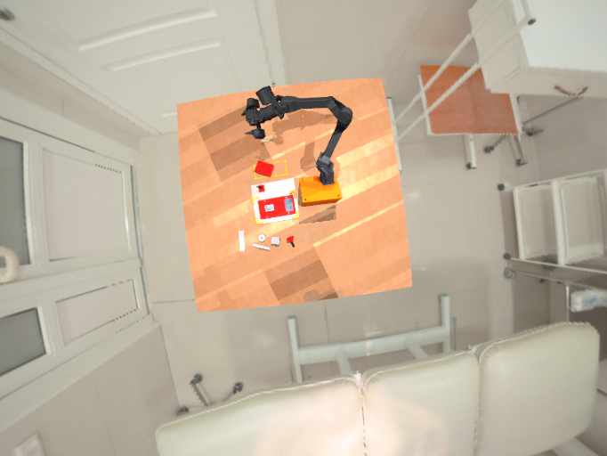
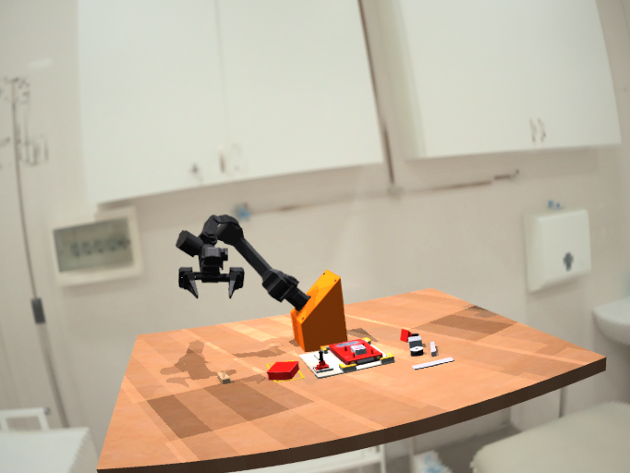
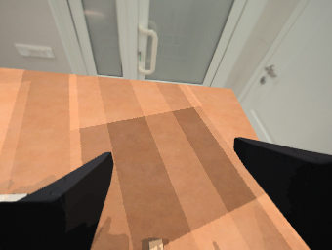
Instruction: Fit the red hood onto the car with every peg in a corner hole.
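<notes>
Now: the red hood 250 mm below my gripper tip, 170 mm to the left of it and 30 mm behind it. The rest, counted from my gripper tip: small tan block 260 mm below, 80 mm behind, 10 mm to the right; then white jig 370 mm to the left, 250 mm below, 40 mm behind; then grey engine block 400 mm to the left, 240 mm below, 10 mm behind.
</notes>
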